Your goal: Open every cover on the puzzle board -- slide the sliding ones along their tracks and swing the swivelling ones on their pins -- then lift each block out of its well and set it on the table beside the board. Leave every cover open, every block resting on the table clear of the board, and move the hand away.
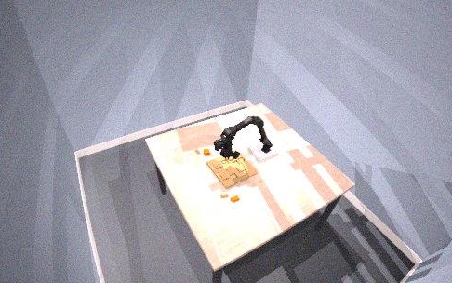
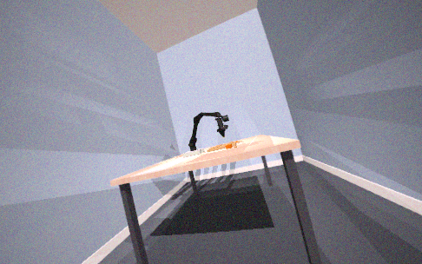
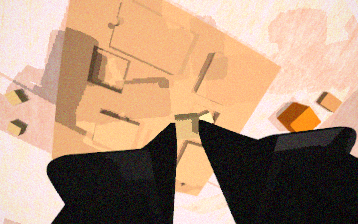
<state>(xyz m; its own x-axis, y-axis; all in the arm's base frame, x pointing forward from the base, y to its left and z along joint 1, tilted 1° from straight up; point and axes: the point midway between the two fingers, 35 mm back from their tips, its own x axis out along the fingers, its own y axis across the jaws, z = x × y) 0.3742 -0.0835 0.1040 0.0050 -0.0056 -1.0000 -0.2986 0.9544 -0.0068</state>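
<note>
My gripper tip is 30 mm past the tan puzzle board, 10 mm to the right of it and 90 mm above it. From my gripper tip the other things lie so: orange bit: 150 mm ahead, 260 mm to the left, 100 mm below.
</note>
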